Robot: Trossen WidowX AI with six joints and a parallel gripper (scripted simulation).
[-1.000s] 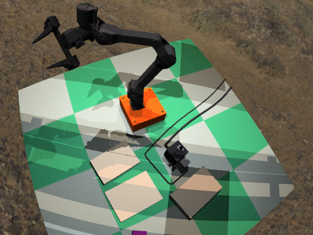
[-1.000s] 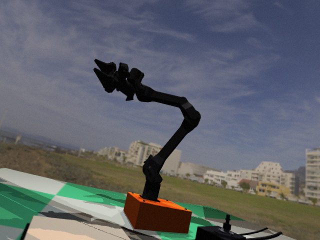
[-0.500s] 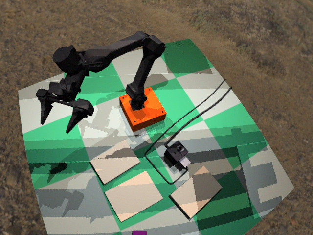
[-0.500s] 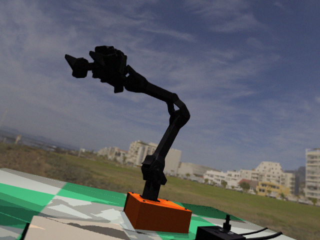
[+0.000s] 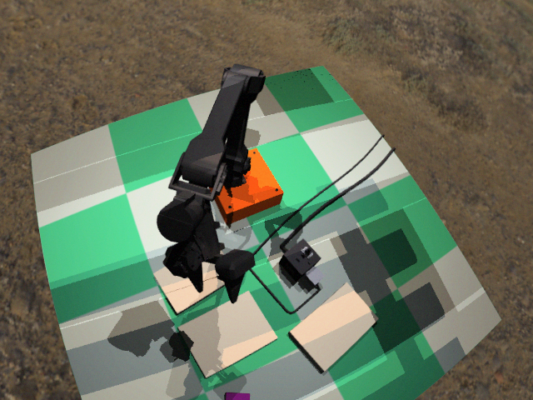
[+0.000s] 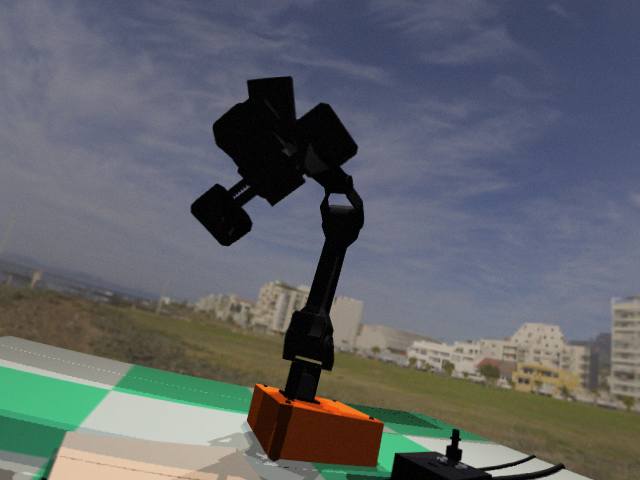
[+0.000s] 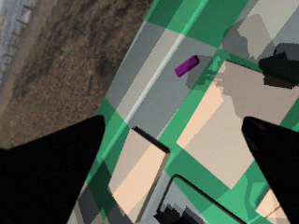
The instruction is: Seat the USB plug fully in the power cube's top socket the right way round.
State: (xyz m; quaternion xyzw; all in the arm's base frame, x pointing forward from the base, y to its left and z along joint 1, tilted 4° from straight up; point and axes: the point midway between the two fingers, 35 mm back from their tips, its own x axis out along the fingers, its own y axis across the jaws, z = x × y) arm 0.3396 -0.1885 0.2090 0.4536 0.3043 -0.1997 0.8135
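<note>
My gripper tip is 60 mm past the USB plug, 280 mm to the right of it and 190 mm above it. From my gripper tip the other things lie so: purple object (230 mm ahead, 40 mm to the right, 280 mm below).
</note>
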